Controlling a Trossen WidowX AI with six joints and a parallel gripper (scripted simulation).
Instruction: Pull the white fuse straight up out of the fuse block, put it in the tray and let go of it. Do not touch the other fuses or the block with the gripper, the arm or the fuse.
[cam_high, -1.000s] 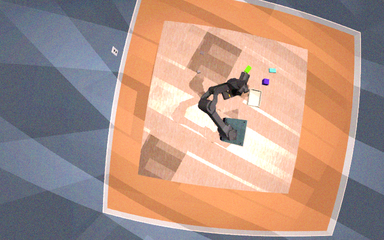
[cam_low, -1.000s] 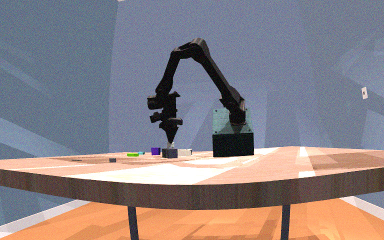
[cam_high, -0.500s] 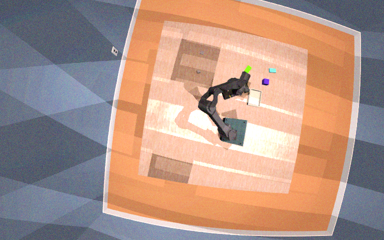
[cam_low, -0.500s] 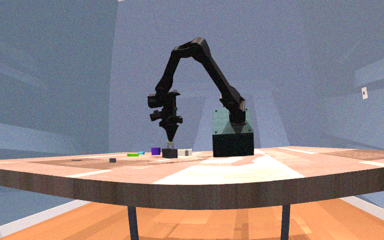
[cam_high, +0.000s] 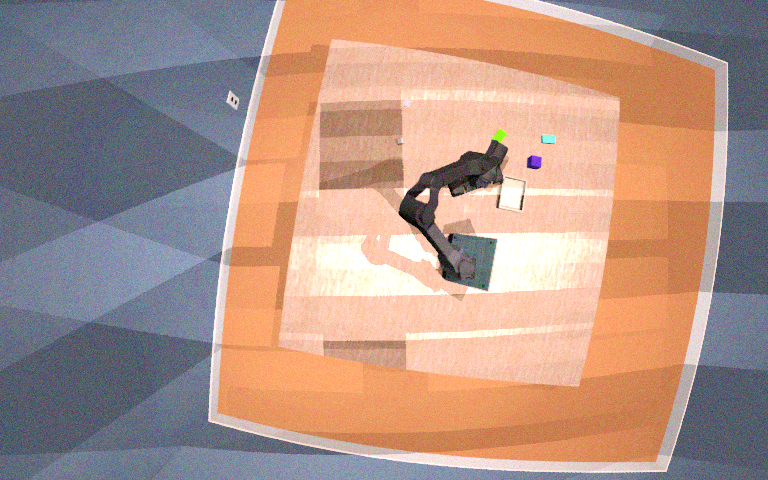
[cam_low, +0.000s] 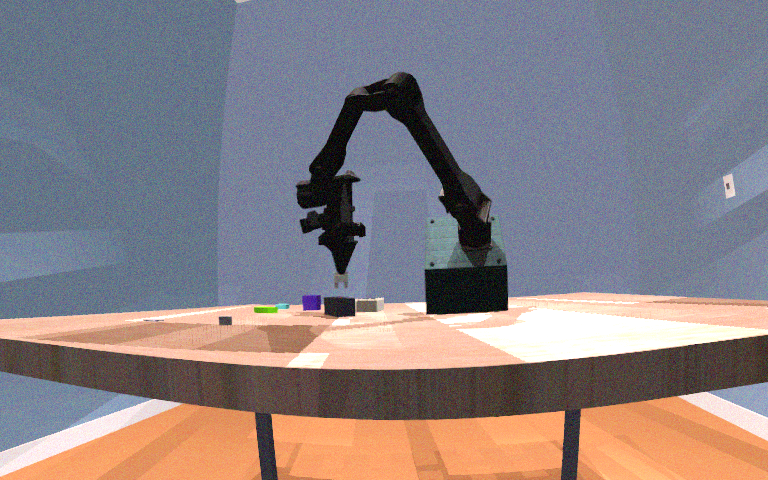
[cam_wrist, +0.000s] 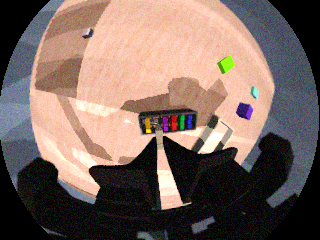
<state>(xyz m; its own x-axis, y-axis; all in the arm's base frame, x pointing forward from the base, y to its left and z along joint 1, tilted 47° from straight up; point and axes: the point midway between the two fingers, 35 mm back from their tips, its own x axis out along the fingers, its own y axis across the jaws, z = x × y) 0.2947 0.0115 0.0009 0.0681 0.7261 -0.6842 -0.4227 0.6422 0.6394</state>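
Now: gripper tip 20 cm to the left of the tray and 9 cm above it. Also, from my gripper tip: white fuse 1 cm below.
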